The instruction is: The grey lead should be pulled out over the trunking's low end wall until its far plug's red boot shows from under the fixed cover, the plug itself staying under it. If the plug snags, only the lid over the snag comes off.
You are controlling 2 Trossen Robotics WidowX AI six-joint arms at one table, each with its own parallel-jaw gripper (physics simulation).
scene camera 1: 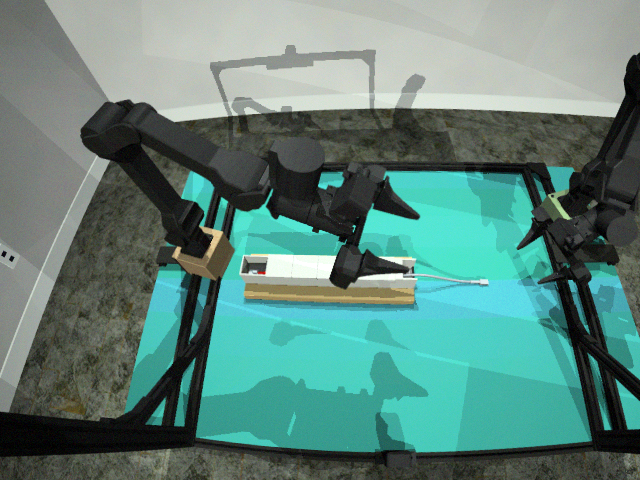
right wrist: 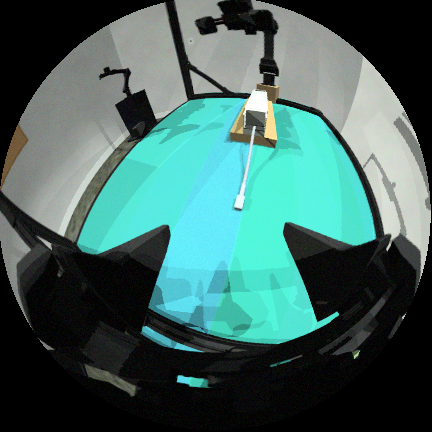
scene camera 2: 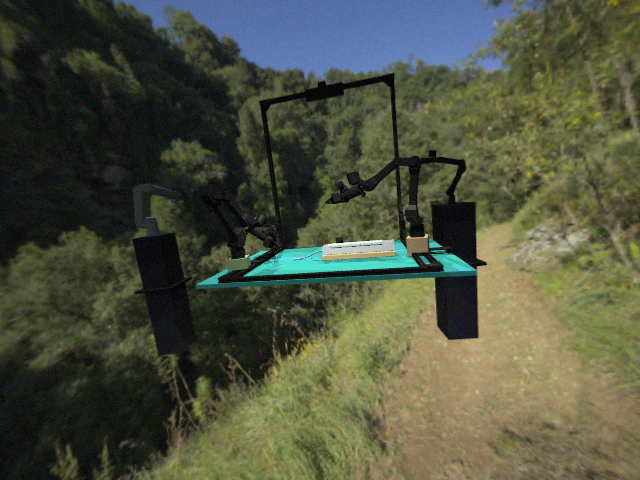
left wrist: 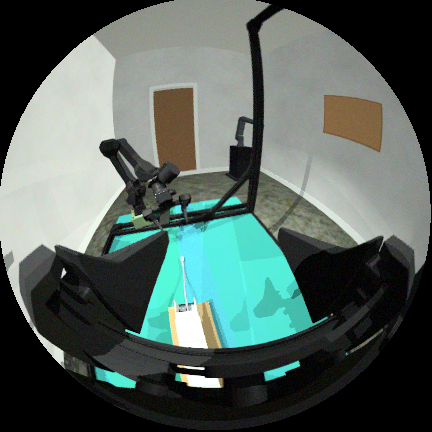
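The white trunking lies on a wooden base, white covers along its top. A small red part shows inside its open left end in scene camera 1. The grey lead runs out of the opposite end onto the table, ending in a pale plug. My left gripper is open and empty, high above the trunking, hiding part of it. My right gripper is open and empty, beyond the pale plug.
A black frame borders the turquoise table. The left arm's tan mount stands beyond the trunking's open left end, and the right arm's green mount stands at the right in scene camera 1. The left arm reaches over the trunking's rear side.
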